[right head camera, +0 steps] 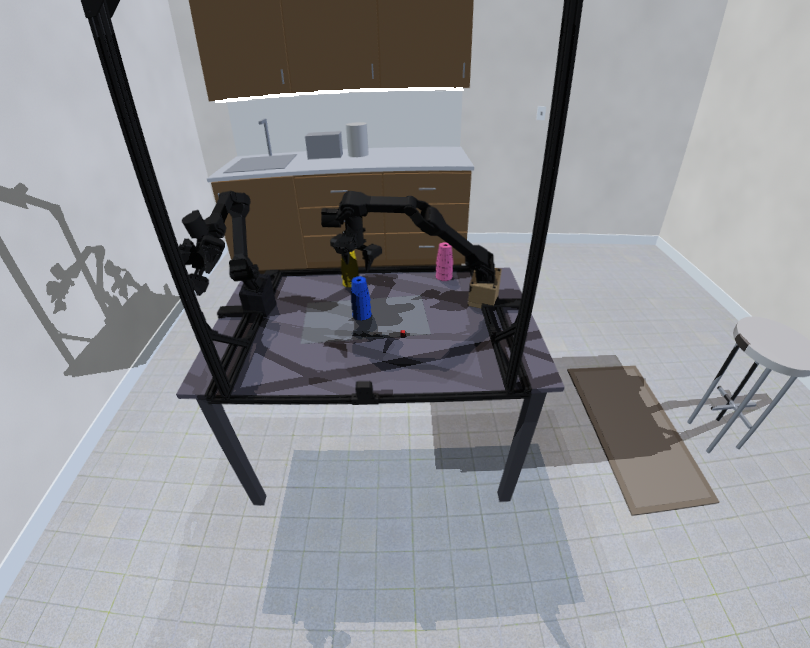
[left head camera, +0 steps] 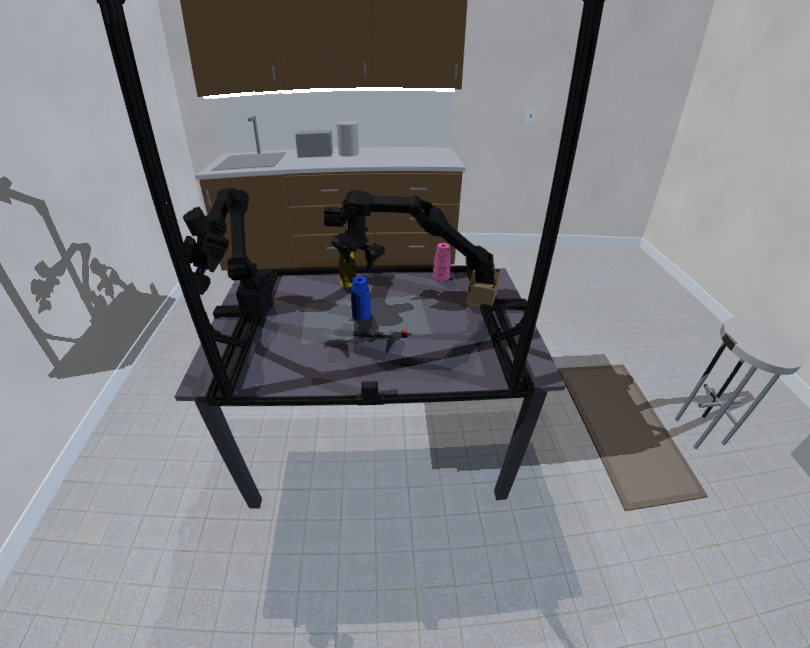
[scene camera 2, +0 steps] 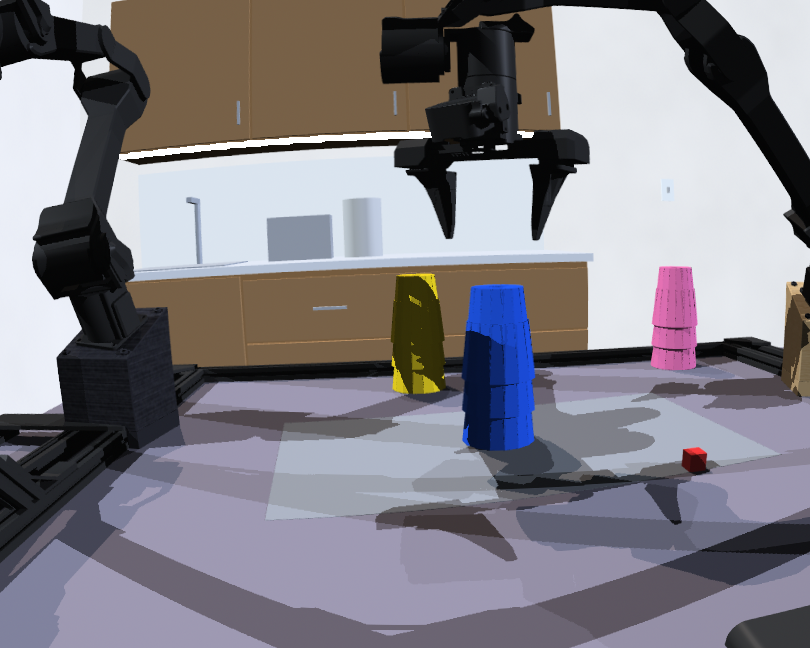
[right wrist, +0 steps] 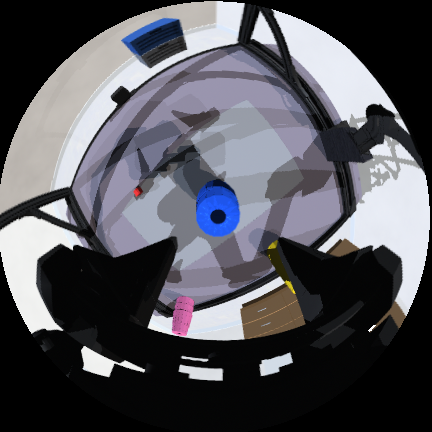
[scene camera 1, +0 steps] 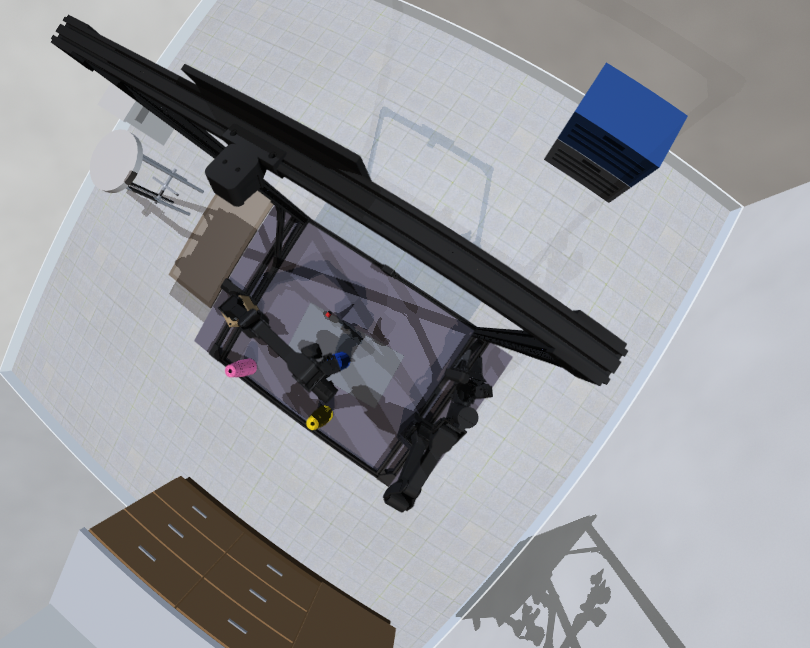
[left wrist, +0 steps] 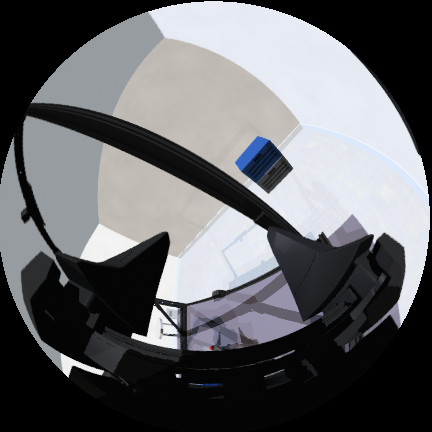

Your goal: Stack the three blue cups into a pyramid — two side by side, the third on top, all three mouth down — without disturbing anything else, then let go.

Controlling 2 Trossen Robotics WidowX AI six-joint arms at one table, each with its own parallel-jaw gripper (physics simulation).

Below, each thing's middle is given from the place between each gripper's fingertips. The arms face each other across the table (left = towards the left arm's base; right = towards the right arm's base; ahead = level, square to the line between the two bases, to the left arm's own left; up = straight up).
Right now the pale mat (scene camera 2: 337,468) is 40 cm to the right of my left hand, 35 cm below it and 31 cm ahead of it.
The pale mat lies 200 mm below my right hand, 30 mm behind it and 10 mm to the right of it.
